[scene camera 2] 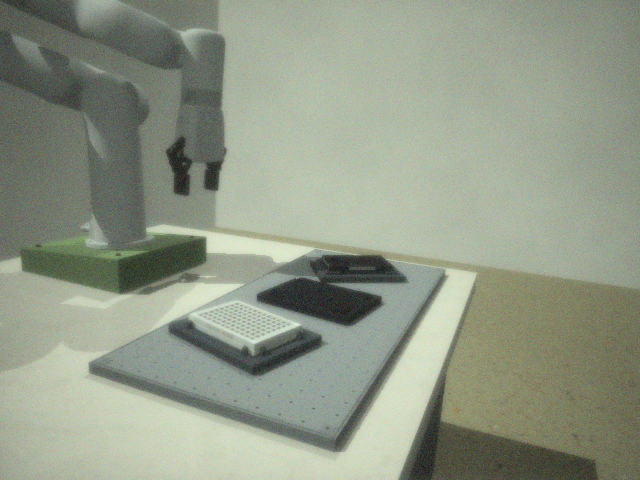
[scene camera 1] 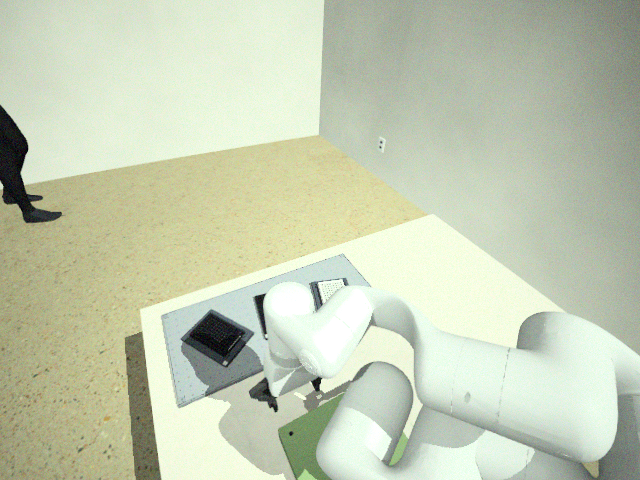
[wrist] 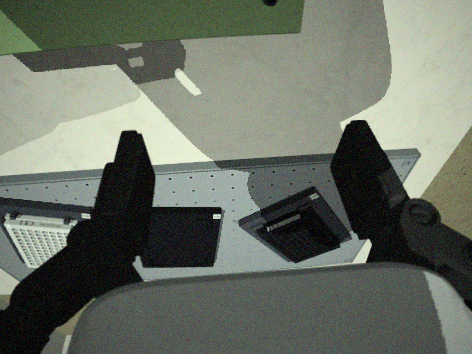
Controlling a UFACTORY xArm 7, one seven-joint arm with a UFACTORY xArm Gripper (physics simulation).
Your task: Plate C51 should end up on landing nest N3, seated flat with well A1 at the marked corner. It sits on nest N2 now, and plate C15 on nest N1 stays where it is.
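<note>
The white plate C51 (scene camera 1: 330, 290) (scene camera 2: 245, 322) (wrist: 40, 242) lies on its dark nest (scene camera 2: 289, 350) (wrist: 50, 206) at one end of the board; its label is hard to read. A bare black nest (scene camera 1: 259, 310) (scene camera 2: 320, 299) (wrist: 182, 237) is in the middle, partly behind the arm in scene camera 1. The black plate (scene camera 1: 214, 330) (scene camera 2: 356, 262) (wrist: 300, 235) lies on a turned nest (scene camera 1: 247, 334) (scene camera 2: 392, 273) (wrist: 327, 210) at the other end. My gripper (scene camera 1: 296, 398) (scene camera 2: 196, 191) (wrist: 245, 148) is open and empty, high above the table between the board and the green base.
The grey perforated board (scene camera 1: 178, 361) (scene camera 2: 289, 397) (wrist: 230, 190) carries the nests on the pale table (scene camera 1: 413, 258). The green base block (scene camera 1: 305, 439) (scene camera 2: 155, 263) (wrist: 150, 20) stands beside it under the arm. A person's legs (scene camera 1: 12, 155) show at the left, away from the table.
</note>
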